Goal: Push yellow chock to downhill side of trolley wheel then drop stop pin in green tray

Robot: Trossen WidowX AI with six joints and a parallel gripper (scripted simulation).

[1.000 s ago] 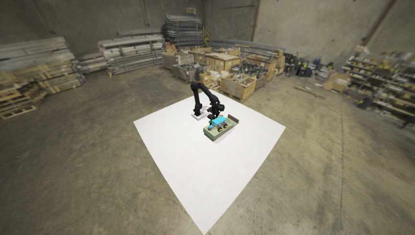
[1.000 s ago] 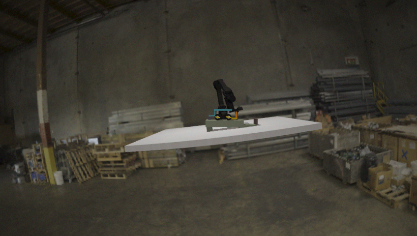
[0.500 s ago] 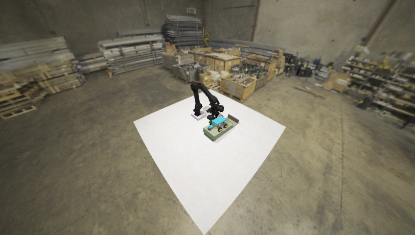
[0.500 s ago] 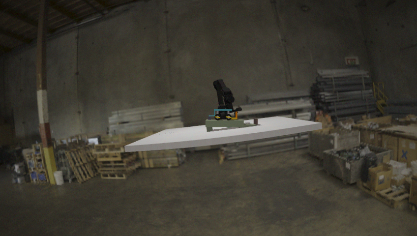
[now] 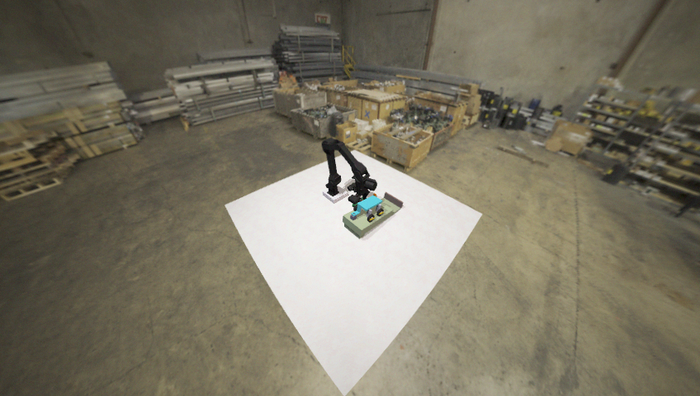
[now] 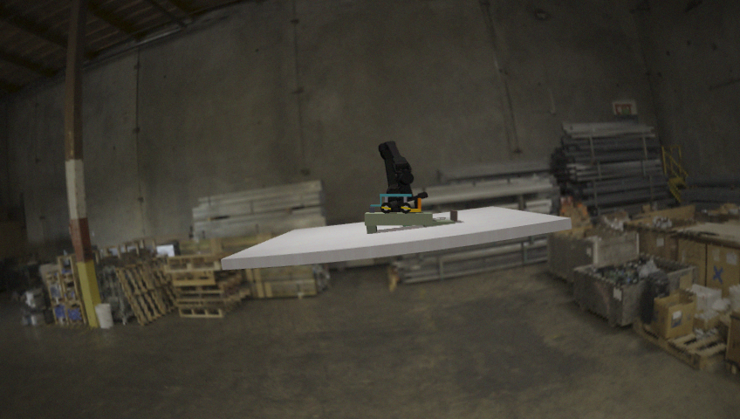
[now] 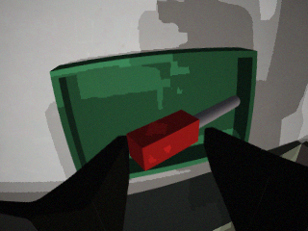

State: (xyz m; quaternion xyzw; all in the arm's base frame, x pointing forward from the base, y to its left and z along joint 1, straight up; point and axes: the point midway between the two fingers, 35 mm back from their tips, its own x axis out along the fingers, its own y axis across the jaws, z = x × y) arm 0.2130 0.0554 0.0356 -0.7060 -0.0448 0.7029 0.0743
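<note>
Right now my gripper tip is 2 cm to the right of the red-headed stop pin and 1 cm above it. From my gripper tip the other things lie so: yellow chock 8 cm ahead, 5 cm above; then grey-green ramp 12 cm ahead, 8 cm to the right, 1 cm above; then green tray 4 cm below, 1 cm to the left.
</note>
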